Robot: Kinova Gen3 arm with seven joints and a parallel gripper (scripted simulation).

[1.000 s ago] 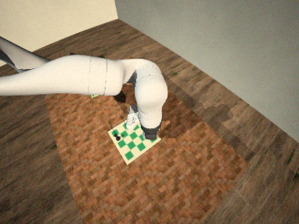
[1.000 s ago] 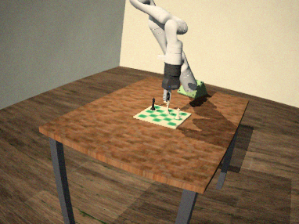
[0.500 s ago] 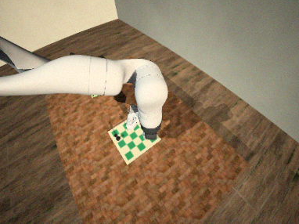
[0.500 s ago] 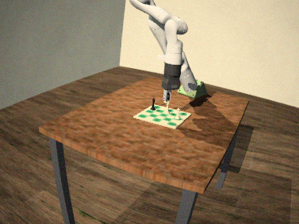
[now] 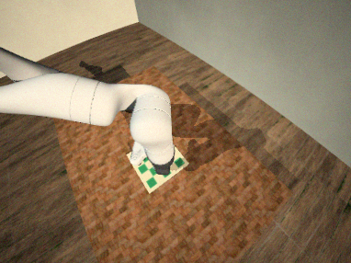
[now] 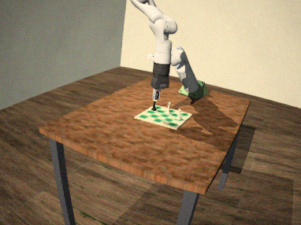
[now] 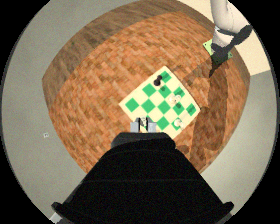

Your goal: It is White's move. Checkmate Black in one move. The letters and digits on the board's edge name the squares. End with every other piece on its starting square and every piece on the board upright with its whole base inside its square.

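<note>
My hand is 7 cm past the chessboard, 3 cm to the right of it and 12 cm above it. The rest, counted from my hand: black piece (12 cm behind, 4 cm to the right, 9 cm below).
</note>
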